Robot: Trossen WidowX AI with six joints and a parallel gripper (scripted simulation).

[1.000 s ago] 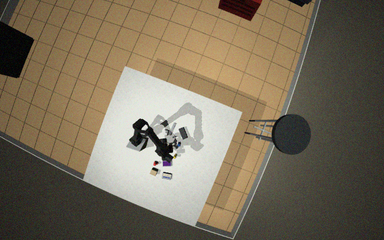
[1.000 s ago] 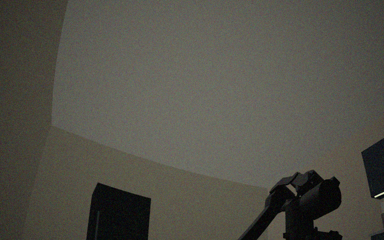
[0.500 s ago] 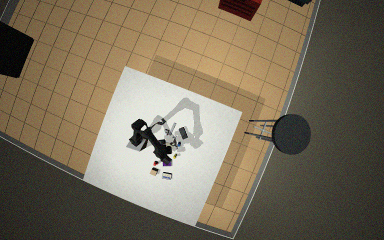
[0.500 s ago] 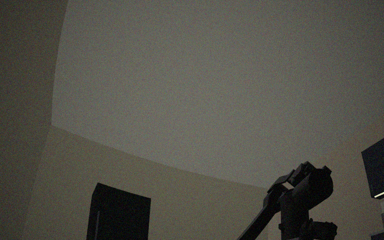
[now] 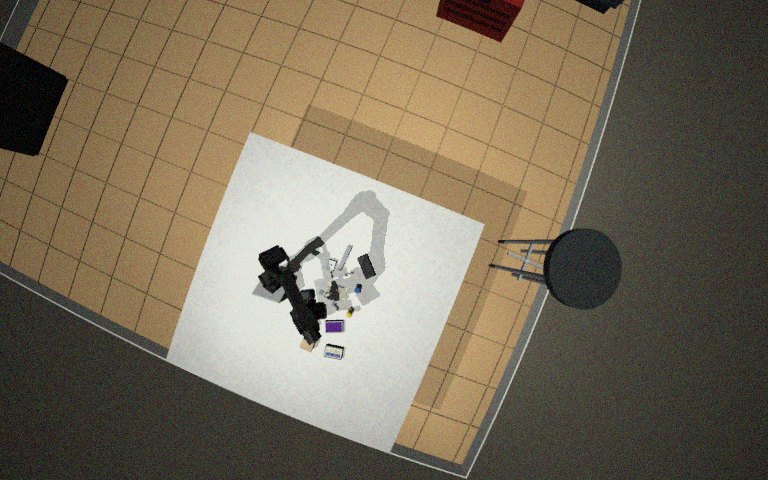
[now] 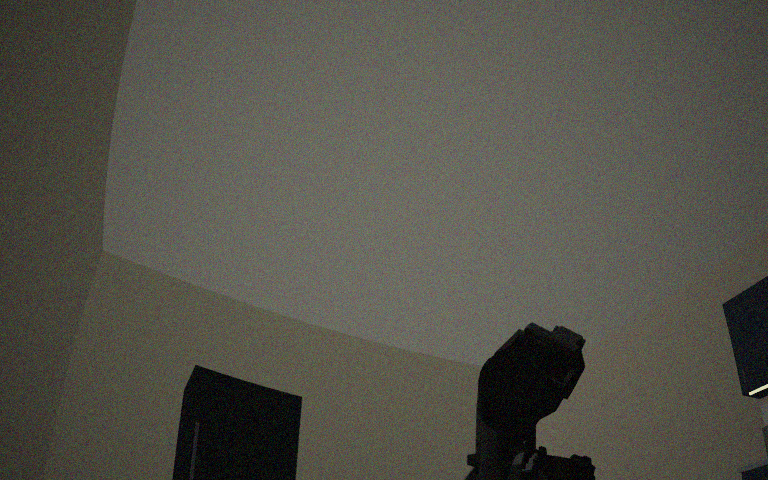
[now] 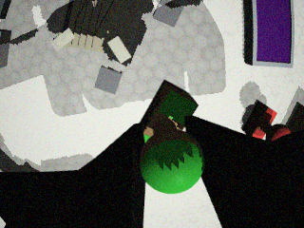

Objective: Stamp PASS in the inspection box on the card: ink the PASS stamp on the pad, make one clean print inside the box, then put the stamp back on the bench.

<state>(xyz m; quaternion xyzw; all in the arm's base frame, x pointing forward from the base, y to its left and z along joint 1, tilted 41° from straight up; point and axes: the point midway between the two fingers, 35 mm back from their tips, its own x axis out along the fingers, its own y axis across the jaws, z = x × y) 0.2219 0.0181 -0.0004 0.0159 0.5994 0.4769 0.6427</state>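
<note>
Right now the cream card is 5 cm ahead of my gripper tip, 8 cm to the left of it and 10 cm below it. The rest, counted from my gripper tip: purple ink pad: 12 cm ahead, 8 cm to the right, 9 cm below; red-knobbed stamp: 3 cm ahead, 13 cm to the right, 8 cm below; PASS stamp: right at my gripper tip.
</note>
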